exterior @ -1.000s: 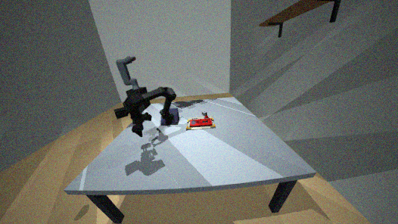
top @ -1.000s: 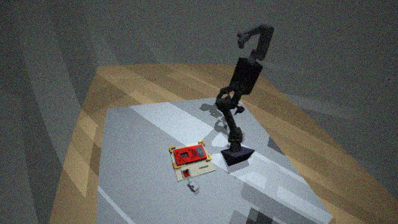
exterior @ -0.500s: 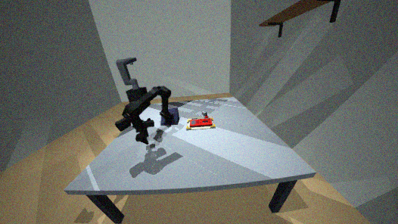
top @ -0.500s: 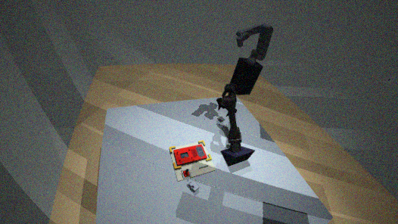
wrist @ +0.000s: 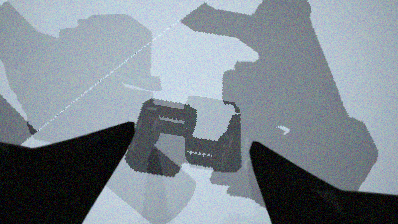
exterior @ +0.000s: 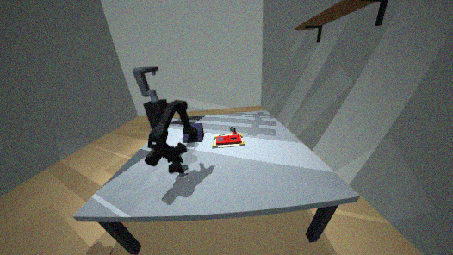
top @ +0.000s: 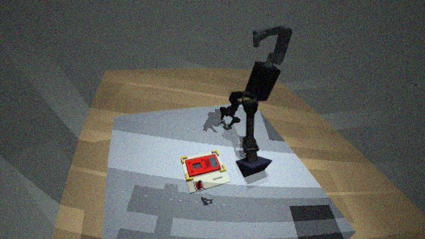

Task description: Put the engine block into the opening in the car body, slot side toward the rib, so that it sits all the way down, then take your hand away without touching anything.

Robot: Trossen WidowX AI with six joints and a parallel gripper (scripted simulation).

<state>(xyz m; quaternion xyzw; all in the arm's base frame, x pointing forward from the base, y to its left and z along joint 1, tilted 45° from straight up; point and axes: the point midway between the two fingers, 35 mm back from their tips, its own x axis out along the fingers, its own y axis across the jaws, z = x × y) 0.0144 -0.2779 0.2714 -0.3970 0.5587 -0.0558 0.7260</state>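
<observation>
My gripper tip is now 32 cm short of the engine block, 51 cm to the right of it and 1 cm above it.
</observation>
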